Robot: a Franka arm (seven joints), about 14 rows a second.
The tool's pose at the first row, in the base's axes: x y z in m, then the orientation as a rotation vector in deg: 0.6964, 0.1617, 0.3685, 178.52, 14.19, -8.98
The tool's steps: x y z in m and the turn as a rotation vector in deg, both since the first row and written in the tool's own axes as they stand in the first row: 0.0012, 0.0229, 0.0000, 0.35, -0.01, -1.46; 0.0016, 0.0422, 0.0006, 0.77, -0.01, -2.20; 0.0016, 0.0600, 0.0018, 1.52, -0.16, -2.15; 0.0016, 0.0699, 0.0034, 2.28, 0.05, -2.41; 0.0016, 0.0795, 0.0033, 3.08, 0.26, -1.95; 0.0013, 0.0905, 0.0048, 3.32, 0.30, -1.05; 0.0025, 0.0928, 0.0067, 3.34, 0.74, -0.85
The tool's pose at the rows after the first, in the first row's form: 0.7012, 0.1393, 0.3685, 178.74, 16.47, -9.07; 0.7046, 0.1203, 0.3679, -178.72, -17.60, 9.14; 0.7073, 0.1027, 0.3668, -177.99, -17.39, 9.42; 0.7087, 0.0929, 0.3652, -177.18, -17.66, 9.15; 0.7102, 0.0834, 0.3654, -176.49, -16.81, 8.88; 0.7115, 0.0724, 0.3640, -176.42, -15.39, 8.83; 0.7129, 0.0703, 0.3620, -176.43, -15.08, 8.15
